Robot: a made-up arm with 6 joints.
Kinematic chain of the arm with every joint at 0, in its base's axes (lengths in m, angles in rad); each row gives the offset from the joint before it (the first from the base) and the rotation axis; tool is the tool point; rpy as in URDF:
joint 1: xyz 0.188 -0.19 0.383 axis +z
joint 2: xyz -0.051 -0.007 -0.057 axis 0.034 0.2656 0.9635
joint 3: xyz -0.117 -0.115 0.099 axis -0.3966 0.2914 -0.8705
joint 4: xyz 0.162 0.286 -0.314 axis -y
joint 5: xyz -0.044 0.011 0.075 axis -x
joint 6: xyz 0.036 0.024 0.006 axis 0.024 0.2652 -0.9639
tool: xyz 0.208 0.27 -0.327 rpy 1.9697 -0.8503 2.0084
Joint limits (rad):
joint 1: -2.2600..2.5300
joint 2: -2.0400..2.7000
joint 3: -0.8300..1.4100
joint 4: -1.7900..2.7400
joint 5: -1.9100..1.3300
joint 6: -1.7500..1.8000
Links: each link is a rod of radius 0.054 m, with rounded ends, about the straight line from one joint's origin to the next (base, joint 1, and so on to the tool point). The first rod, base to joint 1, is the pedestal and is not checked.
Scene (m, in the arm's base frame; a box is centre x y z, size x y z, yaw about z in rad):
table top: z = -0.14
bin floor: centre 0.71 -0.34 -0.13 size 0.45 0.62 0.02 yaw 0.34
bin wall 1: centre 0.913 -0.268 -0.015 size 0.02 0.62 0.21 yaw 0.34
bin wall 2: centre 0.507 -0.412 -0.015 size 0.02 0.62 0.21 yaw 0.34
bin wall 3: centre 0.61 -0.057 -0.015 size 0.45 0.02 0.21 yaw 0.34
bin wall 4: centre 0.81 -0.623 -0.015 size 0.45 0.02 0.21 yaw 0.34
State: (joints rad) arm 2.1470 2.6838 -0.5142 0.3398 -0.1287 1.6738
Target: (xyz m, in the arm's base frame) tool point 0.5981 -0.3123 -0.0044
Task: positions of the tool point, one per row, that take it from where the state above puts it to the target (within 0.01 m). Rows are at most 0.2 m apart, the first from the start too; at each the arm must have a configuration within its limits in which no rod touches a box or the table.
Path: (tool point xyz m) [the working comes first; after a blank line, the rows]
Joints at the target: 2.3383 2.7000 -0.3438 0.1264 0.3572 1.8000
Straight joint move there: clear.

1: 0.7129 -0.3361 0.0907
2: 0.5981 -0.3123 -0.0044

